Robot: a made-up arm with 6 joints.
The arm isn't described. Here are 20 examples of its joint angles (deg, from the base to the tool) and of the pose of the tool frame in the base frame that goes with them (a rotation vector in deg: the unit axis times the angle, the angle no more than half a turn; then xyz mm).
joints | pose
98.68 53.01 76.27 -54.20 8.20 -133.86 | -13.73 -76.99 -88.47 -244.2 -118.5 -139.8
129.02 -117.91 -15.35 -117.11 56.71 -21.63 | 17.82 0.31 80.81 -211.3 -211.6 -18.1
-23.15 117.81 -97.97 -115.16 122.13 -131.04 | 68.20 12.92 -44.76 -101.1 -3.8 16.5
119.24 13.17 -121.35 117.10 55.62 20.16 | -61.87 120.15 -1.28 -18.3 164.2 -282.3
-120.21 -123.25 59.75 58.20 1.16 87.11 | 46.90 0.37 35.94 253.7 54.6 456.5
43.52 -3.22 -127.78 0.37 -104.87 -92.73 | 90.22 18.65 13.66 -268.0 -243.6 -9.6
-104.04 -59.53 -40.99 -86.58 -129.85 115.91 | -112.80 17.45 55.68 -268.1 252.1 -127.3
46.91 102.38 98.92 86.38 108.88 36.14 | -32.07 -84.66 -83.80 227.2 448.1 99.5
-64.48 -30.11 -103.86 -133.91 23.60 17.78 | -159.89 -22.12 -63.84 -131.2 -168.4 -52.5
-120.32 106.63 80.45 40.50 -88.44 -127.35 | 66.75 42.87 -86.65 205.0 -136.0 111.5
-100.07 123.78 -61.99 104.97 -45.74 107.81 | -94.63 -17.87 -70.78 97.4 88.0 60.9
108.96 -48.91 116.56 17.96 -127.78 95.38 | -124.67 -24.35 -26.01 -90.3 -407.4 -192.8
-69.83 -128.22 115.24 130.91 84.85 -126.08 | 91.71 93.40 -18.47 30.2 226.9 432.6
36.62 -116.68 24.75 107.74 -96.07 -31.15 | -49.97 -96.19 63.85 -188.9 -33.8 -147.1
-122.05 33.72 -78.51 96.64 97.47 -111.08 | 2.95 34.92 64.57 -200.5 -39.6 -222.7
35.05 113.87 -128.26 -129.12 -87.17 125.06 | -124.18 74.06 -93.28 214.8 -111.9 -243.2
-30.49 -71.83 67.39 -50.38 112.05 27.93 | 18.08 79.19 -75.85 304.6 461.5 -55.2
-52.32 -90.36 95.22 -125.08 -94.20 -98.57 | 74.52 -65.85 80.89 -34.5 426.1 88.4
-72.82 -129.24 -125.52 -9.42 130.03 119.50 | 18.32 -13.31 14.54 -347.7 26.3 550.9
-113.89 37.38 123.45 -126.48 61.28 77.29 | -15.66 -65.81 -59.14 302.1 424.4 -28.4
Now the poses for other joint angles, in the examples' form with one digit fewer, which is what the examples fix.
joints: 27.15 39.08 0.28 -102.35 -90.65 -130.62
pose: -7.4 -10.7 116.5 63 20 -10
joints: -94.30 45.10 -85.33 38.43 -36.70 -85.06
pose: 61.0 -137.2 -47.8 -98 55 67
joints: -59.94 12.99 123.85 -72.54 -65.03 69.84
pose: -39.0 -141.3 53.1 90 419 -406
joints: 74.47 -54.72 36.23 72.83 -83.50 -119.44
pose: 30.3 -139.6 83.3 -174 -85 -111
